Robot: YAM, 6 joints.
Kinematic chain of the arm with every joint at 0, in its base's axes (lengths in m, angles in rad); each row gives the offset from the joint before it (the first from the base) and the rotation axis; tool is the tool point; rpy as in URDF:
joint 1: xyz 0 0 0.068 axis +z
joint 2: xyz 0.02 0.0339 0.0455 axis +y
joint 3: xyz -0.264 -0.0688 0 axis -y
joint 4: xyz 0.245 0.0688 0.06 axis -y
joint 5: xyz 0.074 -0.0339 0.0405 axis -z
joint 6: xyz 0.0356 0 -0.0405 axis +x
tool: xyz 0 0 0 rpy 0 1.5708 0
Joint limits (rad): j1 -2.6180..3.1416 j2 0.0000..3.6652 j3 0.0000..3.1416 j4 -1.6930..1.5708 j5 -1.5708..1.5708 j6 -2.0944..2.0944
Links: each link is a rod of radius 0.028 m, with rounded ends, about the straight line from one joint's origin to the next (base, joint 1, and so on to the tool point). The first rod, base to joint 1, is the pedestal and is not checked.
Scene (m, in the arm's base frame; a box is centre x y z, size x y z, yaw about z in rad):
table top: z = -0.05
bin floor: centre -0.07 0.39 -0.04 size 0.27 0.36 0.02 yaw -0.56
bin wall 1: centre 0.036 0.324 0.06 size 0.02 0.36 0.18 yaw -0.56
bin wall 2: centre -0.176 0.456 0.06 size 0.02 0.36 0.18 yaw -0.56
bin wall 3: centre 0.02 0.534 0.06 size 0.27 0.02 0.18 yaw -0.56
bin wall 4: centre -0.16 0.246 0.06 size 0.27 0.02 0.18 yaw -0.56
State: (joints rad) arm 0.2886 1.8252 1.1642 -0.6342 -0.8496 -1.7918
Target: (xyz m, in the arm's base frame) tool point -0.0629 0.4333 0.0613
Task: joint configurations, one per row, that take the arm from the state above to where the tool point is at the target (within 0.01 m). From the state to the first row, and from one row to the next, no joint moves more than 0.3 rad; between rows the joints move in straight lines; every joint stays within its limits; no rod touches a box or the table.
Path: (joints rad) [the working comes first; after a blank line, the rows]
Joints at the target: 1.6532 2.3455 1.4794 -0.4131 -0.8623 -1.7918
Straight joint move there: touches bin wall 1, bin wall 3.

1: 0.5612 1.8584 1.2427 -0.5956 -0.8575 -1.7918
2: 0.8339 1.8916 1.3212 -0.5571 -0.8655 -1.7918
3: 1.1065 1.9248 1.3997 -0.5185 -0.8734 -1.7918
4: 1.3791 1.9579 1.4782 -0.4799 -0.8814 -1.7918
5: 1.6518 1.9911 1.5567 -0.4414 -0.8893 -1.7918
6: 1.6525 2.1683 1.5180 -0.4273 -0.8758 -1.7918
7: 1.6532 2.3455 1.4794 -0.4131 -0.8623 -1.7918

